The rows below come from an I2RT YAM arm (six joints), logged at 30 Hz.
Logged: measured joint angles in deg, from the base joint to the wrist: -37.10 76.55 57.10 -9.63 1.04 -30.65; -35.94 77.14 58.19 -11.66 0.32 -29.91; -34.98 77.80 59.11 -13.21 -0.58 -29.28; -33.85 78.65 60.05 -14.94 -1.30 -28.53; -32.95 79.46 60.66 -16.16 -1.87 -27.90; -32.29 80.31 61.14 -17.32 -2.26 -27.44; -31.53 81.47 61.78 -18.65 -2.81 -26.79; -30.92 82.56 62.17 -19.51 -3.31 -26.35; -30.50 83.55 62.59 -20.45 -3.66 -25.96; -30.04 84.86 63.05 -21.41 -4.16 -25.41; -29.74 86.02 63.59 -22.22 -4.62 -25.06
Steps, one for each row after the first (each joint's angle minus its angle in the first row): 1.16 0.59 1.09 -2.03 -0.72 0.74; 2.12 1.25 2.01 -3.58 -1.62 1.37; 3.25 2.10 2.95 -5.31 -2.34 2.12; 4.15 2.91 3.56 -6.53 -2.91 2.75; 4.81 3.76 4.04 -7.69 -3.30 3.21; 5.57 4.92 4.68 -9.02 -3.85 3.86; 6.18 6.01 5.07 -9.88 -4.35 4.30; 6.60 7.00 5.49 -10.82 -4.70 4.69; 7.06 8.31 5.95 -11.78 -5.20 5.24; 7.36 9.47 6.49 -12.59 -5.66 5.59
